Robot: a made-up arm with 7 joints. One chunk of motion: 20 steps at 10 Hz.
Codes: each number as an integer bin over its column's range. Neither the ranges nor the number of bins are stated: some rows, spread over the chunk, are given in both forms.
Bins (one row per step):
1: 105 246 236 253 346 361 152
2: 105 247 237 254 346 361 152
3: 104 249 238 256 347 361 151
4: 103 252 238 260 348 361 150
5: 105 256 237 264 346 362 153
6: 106 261 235 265 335 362 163
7: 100 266 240 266 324 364 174
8: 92 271 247 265 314 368 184
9: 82 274 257 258 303 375 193
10: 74 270 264 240 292 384 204
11: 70 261 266 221 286 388 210
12: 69 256 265 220 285 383 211
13: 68 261 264 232 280 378 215
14: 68 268 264 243 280 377 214
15: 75 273 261 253 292 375 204
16: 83 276 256 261 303 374 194
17: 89 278 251 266 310 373 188
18: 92 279 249 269 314 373 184
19: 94 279 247 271 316 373 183
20: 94 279 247 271 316 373 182
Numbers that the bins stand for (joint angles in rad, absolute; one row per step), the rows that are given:
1: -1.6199 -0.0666 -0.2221 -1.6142 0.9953 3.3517 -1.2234
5: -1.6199 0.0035 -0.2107 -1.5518 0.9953 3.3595 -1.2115
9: -1.8674 0.1296 0.0171 -1.5858 0.5224 3.4607 -0.7387
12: -2.0073 0.0035 0.1082 -1.8015 0.3244 3.5231 -0.5260
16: -1.8567 0.1436 0.0057 -1.5688 0.5224 3.4530 -0.7269
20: -1.7383 0.1646 -0.0968 -1.5120 0.6654 3.4452 -0.8688
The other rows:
2: -1.6199 -0.0595 -0.2107 -1.6085 0.9953 3.3517 -1.2234
3: -1.6306 -0.0455 -0.1993 -1.5972 1.0063 3.3517 -1.2352
4: -1.6414 -0.0245 -0.1993 -1.5745 1.0173 3.3517 -1.2470
6: -1.6091 0.0385 -0.2335 -1.5461 0.8743 3.3595 -1.0933
7: -1.6737 0.0736 -0.1765 -1.5404 0.7534 3.3751 -0.9633
8: -1.7598 0.1086 -0.0968 -1.5461 0.6434 3.4062 -0.8451
10: -1.9535 0.1016 0.0968 -1.6880 0.4014 3.5308 -0.6087
11: -1.9966 0.0385 0.1196 -1.7958 0.3354 3.5620 -0.5378
13: -2.0181 0.0385 0.0968 -1.7334 0.2695 3.4841 -0.4787
14: -2.0181 0.0876 0.0968 -1.6709 0.2695 3.4763 -0.4905
15: -1.9428 0.1226 0.0626 -1.6142 0.4014 3.4607 -0.6087
17: -1.7921 0.1576 -0.0513 -1.5404 0.5994 3.4452 -0.7978
18: -1.7598 0.1646 -0.0740 -1.5234 0.6434 3.4452 -0.8451
19: -1.7383 0.1646 -0.0968 -1.5120 0.6654 3.4452 -0.8569

